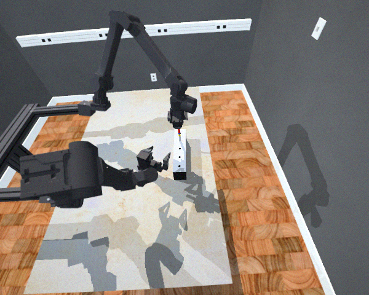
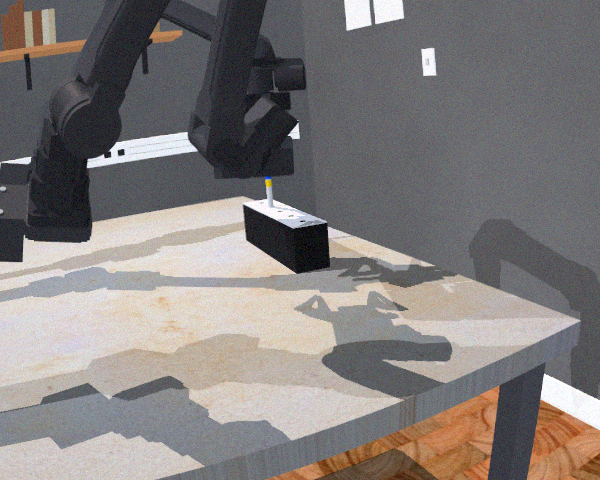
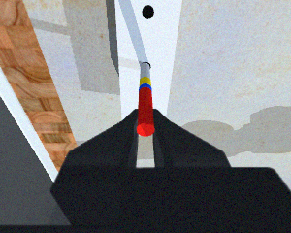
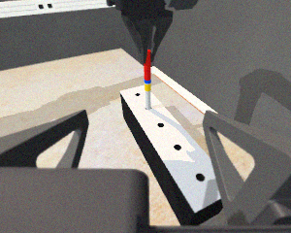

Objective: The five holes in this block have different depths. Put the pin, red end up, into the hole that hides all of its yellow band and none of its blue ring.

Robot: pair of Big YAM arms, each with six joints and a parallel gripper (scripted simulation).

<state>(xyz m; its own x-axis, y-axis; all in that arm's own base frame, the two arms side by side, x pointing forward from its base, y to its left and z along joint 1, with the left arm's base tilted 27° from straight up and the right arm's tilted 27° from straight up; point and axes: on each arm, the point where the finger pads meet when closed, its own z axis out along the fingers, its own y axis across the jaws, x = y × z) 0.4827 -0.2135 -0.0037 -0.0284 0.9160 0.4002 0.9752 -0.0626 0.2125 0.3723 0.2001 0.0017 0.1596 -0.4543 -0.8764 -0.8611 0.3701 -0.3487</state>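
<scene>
The block lies 60 mm to the right of my left hand and 150 mm below it. Round my left hand: pin: 40 mm below.
</scene>
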